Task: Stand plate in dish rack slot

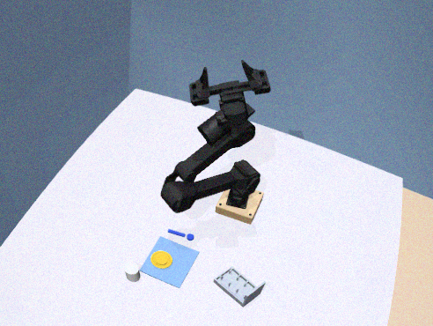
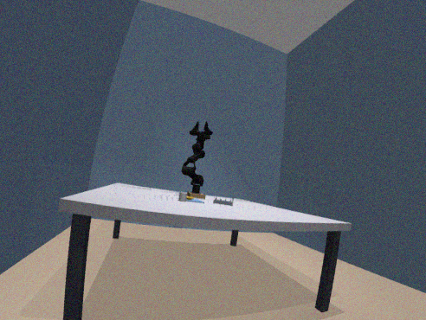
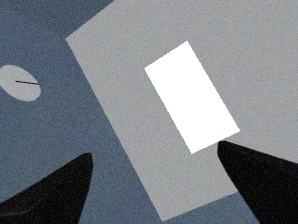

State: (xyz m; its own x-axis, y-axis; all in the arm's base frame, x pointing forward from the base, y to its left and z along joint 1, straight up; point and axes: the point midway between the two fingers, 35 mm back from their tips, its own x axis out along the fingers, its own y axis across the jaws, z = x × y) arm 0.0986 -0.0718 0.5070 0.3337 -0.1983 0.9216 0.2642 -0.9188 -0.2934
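Now: the yellow plate 18 cm ahead of my gripper tip, 9 cm to the right of it and 56 cm below it. From my gripper tip the other things lie so: grey dish rack (21 cm ahead, 14 cm to the left, 55 cm below); then blue spoon (6 cm ahead, 5 cm to the right, 57 cm below); then blue mat (17 cm ahead, 7 cm to the right, 57 cm below).
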